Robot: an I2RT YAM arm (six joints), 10 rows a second.
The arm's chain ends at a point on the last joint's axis. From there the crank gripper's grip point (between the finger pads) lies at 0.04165 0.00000 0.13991 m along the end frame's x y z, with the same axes.
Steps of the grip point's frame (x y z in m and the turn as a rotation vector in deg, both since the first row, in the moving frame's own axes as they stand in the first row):
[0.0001 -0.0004 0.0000 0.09 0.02 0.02]
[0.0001 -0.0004 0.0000 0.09 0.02 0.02]
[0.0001 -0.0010 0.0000 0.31 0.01 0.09]
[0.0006 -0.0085 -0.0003 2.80 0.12 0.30]
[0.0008 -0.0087 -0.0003 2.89 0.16 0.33]
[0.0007 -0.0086 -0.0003 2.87 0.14 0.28]
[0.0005 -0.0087 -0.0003 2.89 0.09 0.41]
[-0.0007 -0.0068 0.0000 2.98 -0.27 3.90]
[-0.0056 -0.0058 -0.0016 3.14 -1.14 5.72]
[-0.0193 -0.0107 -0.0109 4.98 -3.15 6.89]
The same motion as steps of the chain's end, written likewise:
[0.0001 -0.0002 0.0000 0.09 0.02 0.02]
[0.0001 -0.0002 0.0000 0.09 0.02 0.02]
[0.0001 -0.0003 0.0000 0.31 0.01 0.09]
[0.0003 -0.0019 -0.0001 2.80 0.12 0.30]
[0.0004 -0.0019 0.0000 2.89 0.16 0.33]
[0.0003 -0.0018 0.0000 2.87 0.14 0.28]
[0.0003 -0.0019 -0.0001 2.89 0.09 0.41]
[-0.0002 -0.0023 -0.0001 2.98 -0.27 3.90]
[-0.0030 -0.0021 -0.0023 3.14 -1.14 5.72]
[-0.0120 -0.0030 -0.0127 4.98 -3.15 6.89]

